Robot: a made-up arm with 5 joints.
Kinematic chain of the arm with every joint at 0, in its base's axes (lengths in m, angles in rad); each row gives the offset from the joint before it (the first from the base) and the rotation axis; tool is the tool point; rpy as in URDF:
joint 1: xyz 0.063 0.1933 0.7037 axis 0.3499 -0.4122 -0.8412
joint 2: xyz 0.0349 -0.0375 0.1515 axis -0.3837 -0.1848 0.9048
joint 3: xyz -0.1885 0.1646 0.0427 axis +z
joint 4: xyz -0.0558 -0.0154 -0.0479 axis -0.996 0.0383 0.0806
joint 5: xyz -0.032 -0.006 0 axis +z
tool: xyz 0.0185 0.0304 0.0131 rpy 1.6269 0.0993 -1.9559
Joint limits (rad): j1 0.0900..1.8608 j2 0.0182..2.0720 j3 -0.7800..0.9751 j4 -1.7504..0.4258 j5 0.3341..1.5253
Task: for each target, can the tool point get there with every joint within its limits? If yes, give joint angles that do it. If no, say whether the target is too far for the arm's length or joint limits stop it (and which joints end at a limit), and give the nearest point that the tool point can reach.
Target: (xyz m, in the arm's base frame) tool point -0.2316 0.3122 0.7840
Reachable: yes | joints 0.4034 0.5115 -0.6101 -1.0322 0.8026
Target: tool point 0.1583 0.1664 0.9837
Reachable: no: joint limits stop it (at a limit: joint 1, joint 2, joint 3, joint 4, joint 5) | nearest point 0.0961 0.3989 0.9400 | short by 0.245 m
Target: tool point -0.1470 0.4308 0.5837
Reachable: yes | joints 1.7040 1.2619 -0.3233 -0.3400 0.6652
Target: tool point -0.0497 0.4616 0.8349
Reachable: yes | joints 1.0953 0.1773 -0.5093 0.0102 0.5037
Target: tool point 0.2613 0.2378 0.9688
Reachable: no: joint limits stop it (at a limit: joint 1, joint 2, joint 3, joint 4) | nearest point 0.0989 0.4016 0.9426 | short by 0.232 m
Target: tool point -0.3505 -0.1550 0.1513
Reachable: no: too far | nearest point -0.2974 0.0702 0.5564 | short by 0.467 m
